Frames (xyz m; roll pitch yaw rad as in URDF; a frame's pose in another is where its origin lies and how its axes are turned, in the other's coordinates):
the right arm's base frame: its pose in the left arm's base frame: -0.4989 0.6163 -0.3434 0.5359 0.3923 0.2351
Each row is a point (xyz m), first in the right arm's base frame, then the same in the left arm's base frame.
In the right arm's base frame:
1: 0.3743 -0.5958 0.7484
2: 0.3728 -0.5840 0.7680
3: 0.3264 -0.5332 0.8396
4: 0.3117 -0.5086 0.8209
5: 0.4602 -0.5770 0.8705
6: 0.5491 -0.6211 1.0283
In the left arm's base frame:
1: 0.1719 -0.1427 -0.1730
2: 0.1791 -0.1409 -0.1513
3: 0.1682 -0.1362 -0.0527
4: 0.1466 -0.1098 -0.0503
5: 0.3025 -0.1590 -0.1000
6: 0.4520 -0.2450 -0.0294

